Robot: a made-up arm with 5 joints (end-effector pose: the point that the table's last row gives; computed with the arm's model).
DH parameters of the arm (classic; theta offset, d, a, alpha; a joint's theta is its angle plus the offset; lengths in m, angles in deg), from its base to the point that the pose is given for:
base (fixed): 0 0.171 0 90
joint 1: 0 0.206 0.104 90
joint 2: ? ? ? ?
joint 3: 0 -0.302 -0.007 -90
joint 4: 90 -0.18 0.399 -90
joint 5: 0 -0.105 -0.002 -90
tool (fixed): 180 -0.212 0 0
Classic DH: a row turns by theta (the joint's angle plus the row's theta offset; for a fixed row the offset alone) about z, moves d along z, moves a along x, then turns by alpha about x.
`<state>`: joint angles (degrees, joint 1 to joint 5).
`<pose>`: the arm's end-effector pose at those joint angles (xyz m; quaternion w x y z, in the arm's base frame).
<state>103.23 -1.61 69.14 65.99 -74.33</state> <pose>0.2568 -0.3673 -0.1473 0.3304 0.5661 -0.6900 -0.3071</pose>
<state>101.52 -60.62 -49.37 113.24 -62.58</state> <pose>0.5070 -0.4129 0.0988 0.3004 -0.1131 0.8643 0.3872</pose>
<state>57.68 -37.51 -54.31 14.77 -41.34</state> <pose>0.1053 -0.6219 -0.2566 0.4135 -0.4305 -0.7940 0.1154</pose>
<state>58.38 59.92 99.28 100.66 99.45</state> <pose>-0.3946 -0.1496 -0.0353 0.0092 0.7637 0.2867 0.5783</pose>
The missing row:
joint 2: 90 0.354 0.082 90
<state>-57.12 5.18 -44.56 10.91 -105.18</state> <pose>-0.3393 -0.1174 0.4320 0.8291 -0.1862 -0.3904 0.3542</pose>
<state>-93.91 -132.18 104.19 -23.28 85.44</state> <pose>-0.7650 -0.7088 -0.5503 0.6412 -0.5018 -0.1342 -0.5648</pose>
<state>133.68 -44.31 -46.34 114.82 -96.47</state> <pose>0.4612 -0.2705 0.2276 0.6686 -0.1018 0.5160 0.5257</pose>
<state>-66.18 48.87 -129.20 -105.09 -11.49</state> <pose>-0.0484 -0.0642 0.0384 0.0682 0.0318 -0.9556 -0.2850</pose>
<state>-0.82 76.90 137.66 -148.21 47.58</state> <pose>0.1852 -0.4157 -0.3438 0.6207 -0.4119 -0.6652 0.0513</pose>
